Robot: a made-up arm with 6 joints.
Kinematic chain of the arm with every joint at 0, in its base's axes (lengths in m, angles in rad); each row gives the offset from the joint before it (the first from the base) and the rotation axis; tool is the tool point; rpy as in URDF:
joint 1: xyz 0 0 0.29 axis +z
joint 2: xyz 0 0 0 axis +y
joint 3: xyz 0.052 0 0.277 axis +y
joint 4: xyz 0.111 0 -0.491 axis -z
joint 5: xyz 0 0 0 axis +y
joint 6: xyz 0.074 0 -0.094 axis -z
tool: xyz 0 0 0 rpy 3.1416 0 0
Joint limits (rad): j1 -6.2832..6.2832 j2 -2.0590..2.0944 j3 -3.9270..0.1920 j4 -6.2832..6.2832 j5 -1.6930..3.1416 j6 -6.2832..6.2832
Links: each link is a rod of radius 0.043 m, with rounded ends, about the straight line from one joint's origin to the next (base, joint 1, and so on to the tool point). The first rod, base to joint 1, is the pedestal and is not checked.
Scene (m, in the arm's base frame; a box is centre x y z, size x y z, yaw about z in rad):
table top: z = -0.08
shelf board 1: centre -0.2 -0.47 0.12 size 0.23 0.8 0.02 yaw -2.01
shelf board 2: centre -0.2 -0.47 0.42 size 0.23 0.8 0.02 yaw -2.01
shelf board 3: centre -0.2 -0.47 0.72 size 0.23 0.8 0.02 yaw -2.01
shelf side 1: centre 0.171 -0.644 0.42 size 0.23 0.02 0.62 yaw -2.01
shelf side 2: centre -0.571 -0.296 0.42 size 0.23 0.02 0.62 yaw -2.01
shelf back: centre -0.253 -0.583 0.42 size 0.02 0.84 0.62 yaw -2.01
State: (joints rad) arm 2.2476 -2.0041 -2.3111 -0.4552 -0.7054 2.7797
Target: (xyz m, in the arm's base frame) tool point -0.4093 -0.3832 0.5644
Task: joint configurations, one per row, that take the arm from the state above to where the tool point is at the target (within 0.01 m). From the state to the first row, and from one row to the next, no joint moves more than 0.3 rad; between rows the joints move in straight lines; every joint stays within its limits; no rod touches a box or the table.
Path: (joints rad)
1: 2.3984 -1.8526 -2.0359 -0.5115 -0.7531 2.7797
2: 2.5492 -1.7011 -1.7607 -0.5679 -0.8009 2.7797
3: 2.7000 -1.5497 -1.4855 -0.6242 -0.8486 2.7797
4: 2.8508 -1.3982 -1.2103 -0.6805 -0.8963 2.7797
5: 3.0016 -1.2467 -0.9351 -0.7368 -0.9441 2.7797
6: 3.1525 -1.0952 -0.6599 -0.7932 -0.9918 2.7797
7: 3.3033 -0.9437 -0.3846 -0.8495 -1.0395 2.7797
8: 3.4529 -0.7090 -0.5849 -0.8358 -0.8571 2.7797
9: 3.6025 -0.4742 -0.7851 -0.8221 -0.6748 2.7797
10: 3.7522 -0.2395 -0.9854 -0.8084 -0.4924 2.7797

